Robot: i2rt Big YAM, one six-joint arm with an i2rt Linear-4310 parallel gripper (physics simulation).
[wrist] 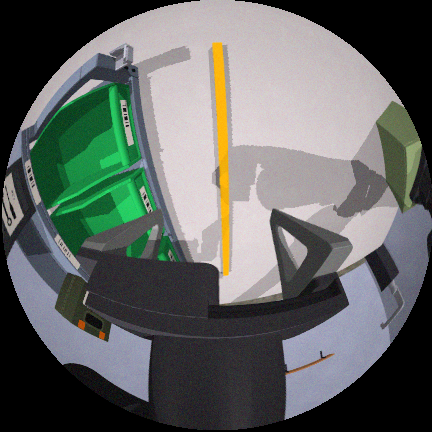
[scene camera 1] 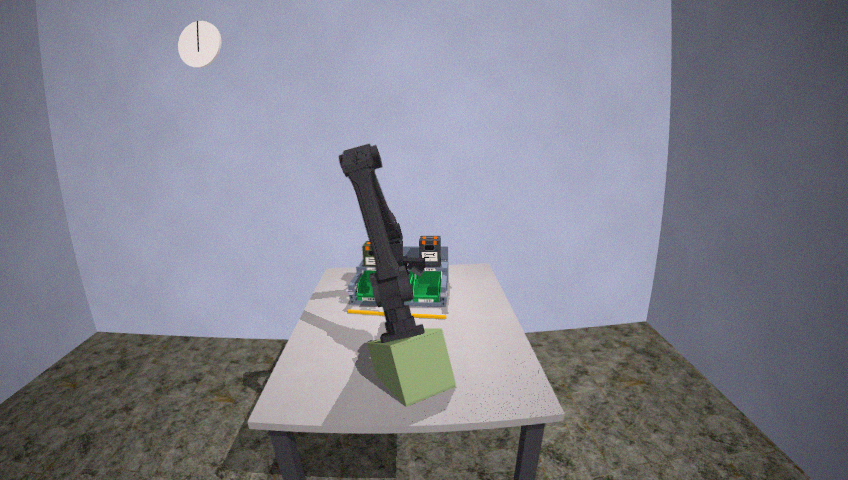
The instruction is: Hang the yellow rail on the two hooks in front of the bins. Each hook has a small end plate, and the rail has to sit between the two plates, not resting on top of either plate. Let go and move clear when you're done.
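Frame: origin at the arm's base, x ahead, y left, z up, level; centimetres.
Where they show: gripper, fingertip midpoint: (wrist: 216,214); arm's base, origin of the base link: (scene camera 1: 403,336).
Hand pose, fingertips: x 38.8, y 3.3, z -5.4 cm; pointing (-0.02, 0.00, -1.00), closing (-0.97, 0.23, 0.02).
Observation:
Things, the pixels of their top centre, and the offset from my fingertips. "pt": a spot on its surface instead. Level surfaces: height alone.
- yellow rail, middle of its top: (wrist: 224,187) (scene camera 1: 395,313) dx -0.9, dy +0.8, dz -6.1 cm
- hook, middle of its top: (wrist: 122,51) dx +3.6, dy -17.1, dz -0.2 cm
- blue-grey rack frame, surface spot: (wrist: 96,65) pt dx +5.4, dy -16.5, dz +1.2 cm
- dark box with orange marks, middle of its top: (scene camera 1: 429,237) dx +25.0, dy -13.4, dz +15.2 cm
- table, its level: dz -7.2 cm
The yellow rail (scene camera 1: 429,316) (wrist: 221,125) lies flat on the table in front of the bins, apart from the rack. In the wrist view it runs lengthwise, and its near end shows between my fingers, below them. My gripper (wrist: 216,214) is open and empty, above the table; in the scene view the arm hides most of it. One hook (wrist: 123,56) shows at the far front corner of the rack in the wrist view. The other hook is hidden behind the gripper there. The green bins (scene camera 1: 427,285) (wrist: 92,142) sit in the rack.
A blue-grey rack frame (wrist: 96,65) holds the bins. A dark box with orange marks (scene camera 1: 429,252) stands on the rack's upper level, and another (scene camera 1: 368,255) shows left of the arm. A green block (scene camera 1: 419,365) (wrist: 400,130) stands by the arm's base on the table (scene camera 1: 493,368).

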